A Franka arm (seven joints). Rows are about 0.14 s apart.
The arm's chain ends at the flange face. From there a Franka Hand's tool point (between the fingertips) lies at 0.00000 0.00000 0.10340 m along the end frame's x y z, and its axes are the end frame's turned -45 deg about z.
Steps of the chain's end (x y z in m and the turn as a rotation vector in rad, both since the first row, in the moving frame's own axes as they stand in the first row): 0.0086, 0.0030, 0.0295, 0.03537, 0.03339, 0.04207; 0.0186, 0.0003, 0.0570, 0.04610, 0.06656, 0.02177; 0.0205, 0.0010, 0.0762, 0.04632, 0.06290, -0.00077; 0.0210, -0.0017, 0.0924, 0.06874, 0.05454, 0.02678; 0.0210, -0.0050, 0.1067, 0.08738, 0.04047, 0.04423; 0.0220, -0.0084, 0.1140, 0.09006, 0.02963, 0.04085
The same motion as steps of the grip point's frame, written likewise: 0.0090, 0.0082, 0.0294, 0.00140, 0.04862, 0.04207; 0.0212, 0.0149, 0.0567, -0.01447, 0.07966, 0.02177; 0.0218, 0.0164, 0.0759, -0.01172, 0.07723, -0.00077; 0.0251, 0.0127, 0.0920, 0.01004, 0.08717, 0.02678; 0.0278, 0.0081, 0.1062, 0.03317, 0.09040, 0.04423; 0.0303, 0.0054, 0.1135, 0.04273, 0.08463, 0.04085
